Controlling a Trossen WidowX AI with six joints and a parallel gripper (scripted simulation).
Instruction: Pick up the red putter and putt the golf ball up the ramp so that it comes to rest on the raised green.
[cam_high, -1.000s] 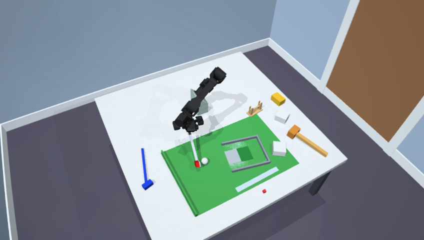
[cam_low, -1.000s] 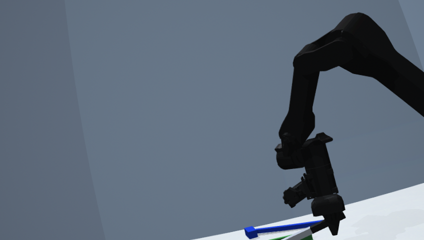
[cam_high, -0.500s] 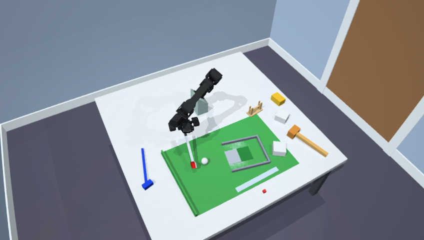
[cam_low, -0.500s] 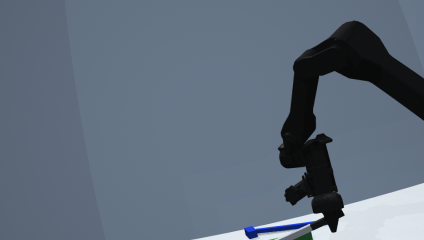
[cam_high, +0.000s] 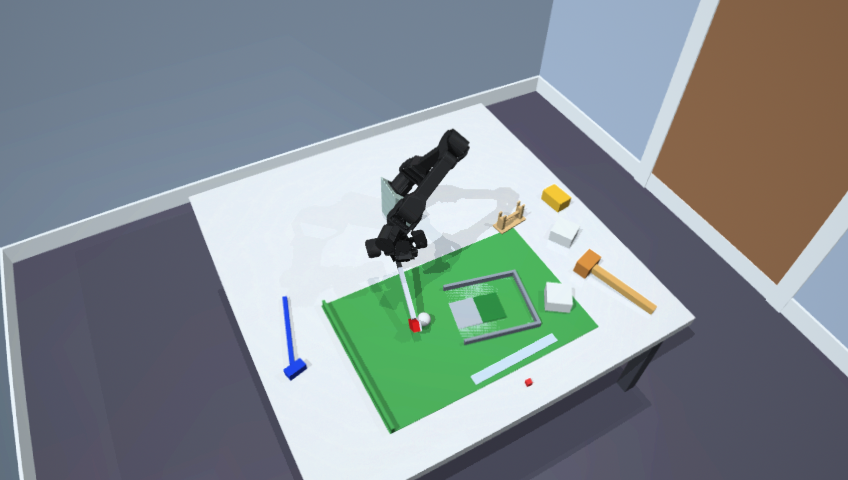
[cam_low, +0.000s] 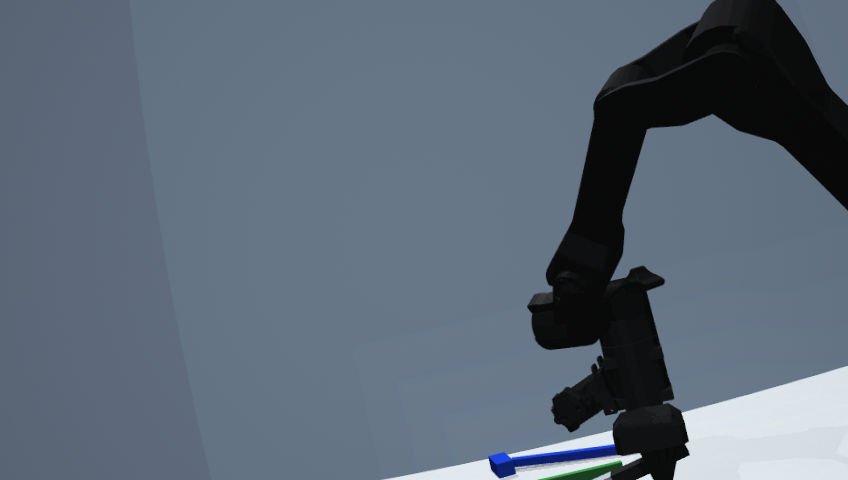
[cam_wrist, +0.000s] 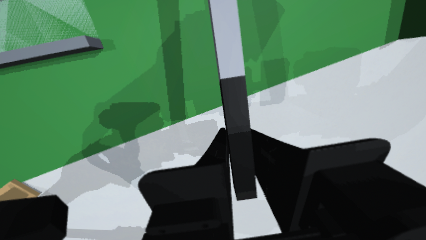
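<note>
My gripper tip is now 12 cm short of the red putter and 2 cm to the left of it. Also, from my gripper tip: blue putter (7 cm ahead, 40 cm to the right, 6 cm below); then green mat (24 cm ahead, 10 cm to the left, 8 cm below); then white golf ball (21 cm ahead, 1 cm to the right, 5 cm below).
</note>
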